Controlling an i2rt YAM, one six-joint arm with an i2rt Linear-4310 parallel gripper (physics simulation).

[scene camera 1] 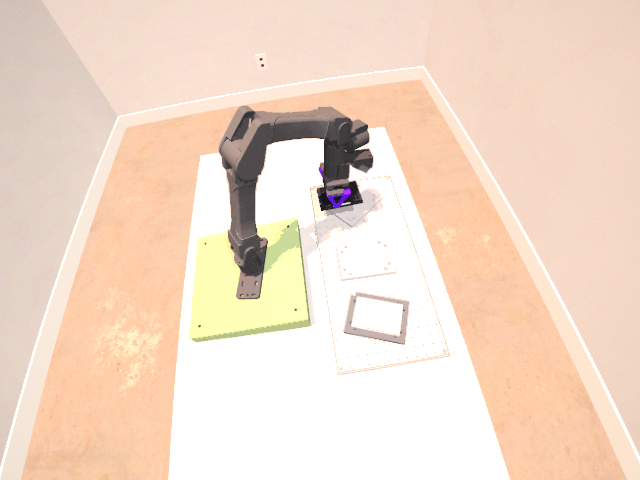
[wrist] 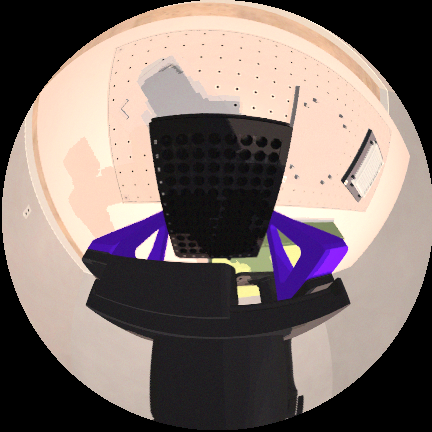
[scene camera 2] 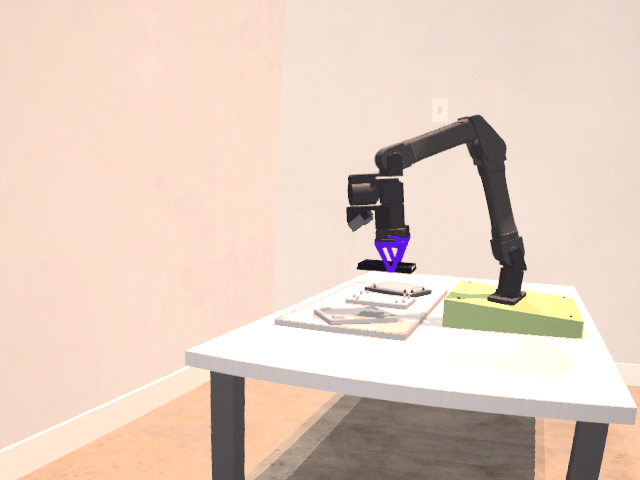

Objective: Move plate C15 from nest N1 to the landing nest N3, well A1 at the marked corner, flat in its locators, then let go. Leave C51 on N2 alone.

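Note:
Plate C15 (scene camera 1: 356,195) (scene camera 2: 369,265) (wrist: 220,170), black with round wells, is held about level in the air. My gripper (scene camera 1: 338,197) (scene camera 2: 391,266) (wrist: 217,214) is shut on it, one purple finger on each side. Nest N3 (scene camera 1: 356,215) (scene camera 2: 356,319) lies below, turned at an angle to the plate; the plate partly hides it in scene camera 1. Nest N1 (scene camera 1: 367,260) (scene camera 2: 379,299) (wrist: 320,140) is empty, its small locators showing. Pale plate C51 (scene camera 1: 377,315) (scene camera 2: 395,285) (wrist: 369,162) sits on grey nest N2 (scene camera 1: 374,334) (wrist: 354,190). I cannot read well A1.
The nests stand in a row on a perforated board (scene camera 1: 423,341) (scene camera 2: 289,321) on the white table (scene camera 1: 330,423) (scene camera 2: 465,382). The arm's base stands on a yellow-green block (scene camera 1: 217,310) (scene camera 2: 516,322) beside the board. The arm's shadow falls across the board around N3.

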